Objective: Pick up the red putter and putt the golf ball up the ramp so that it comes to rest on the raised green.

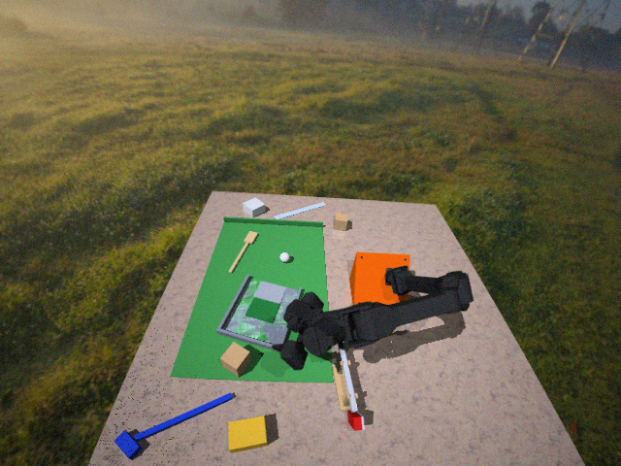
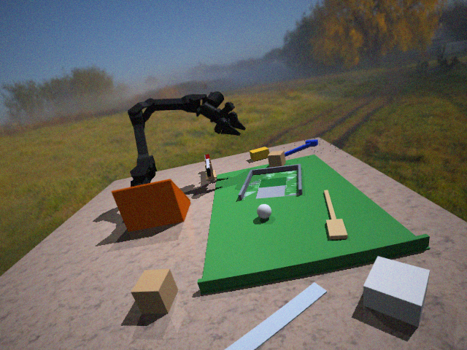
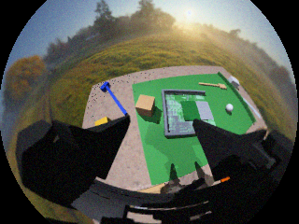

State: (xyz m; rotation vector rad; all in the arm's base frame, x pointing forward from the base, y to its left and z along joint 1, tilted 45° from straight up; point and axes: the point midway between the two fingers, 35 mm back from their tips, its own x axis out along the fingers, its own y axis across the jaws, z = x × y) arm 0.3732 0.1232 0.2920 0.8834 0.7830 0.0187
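My gripper tip is 200 mm past the red putter, 140 mm above it and 50 mm to the right of it. Round my gripper tip: yellow block 200 mm to the left, 170 mm below, 60 mm ahead; then grey frame 180 mm below, 160 mm to the right, 70 mm ahead; then tan stand 200 mm behind, 160 mm below, 70 mm to the left.
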